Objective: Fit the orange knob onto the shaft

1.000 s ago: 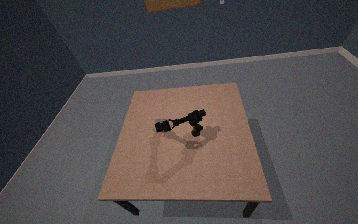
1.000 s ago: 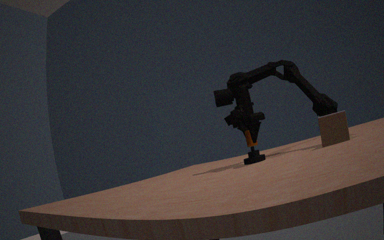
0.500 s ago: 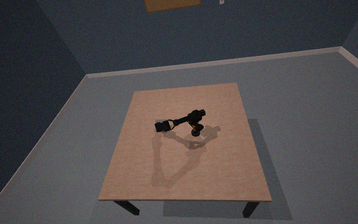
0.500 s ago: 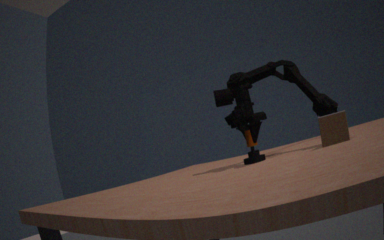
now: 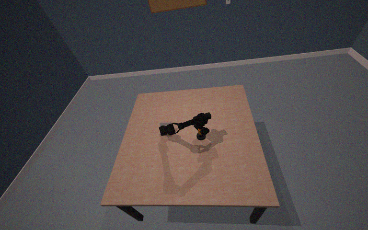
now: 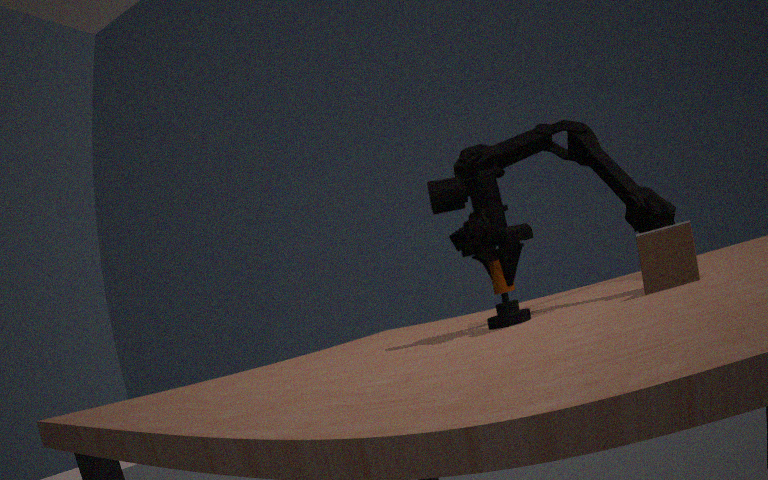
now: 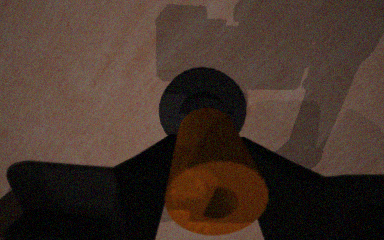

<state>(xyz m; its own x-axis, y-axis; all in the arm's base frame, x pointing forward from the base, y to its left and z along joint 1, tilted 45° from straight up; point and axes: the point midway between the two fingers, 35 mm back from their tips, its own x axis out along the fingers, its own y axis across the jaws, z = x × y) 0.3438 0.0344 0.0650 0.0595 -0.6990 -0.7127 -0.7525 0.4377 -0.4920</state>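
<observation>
Right now my gripper tip is 20 mm below the orange knob. Also, from my gripper tip: dark round pedestal (40 mm below).
</observation>
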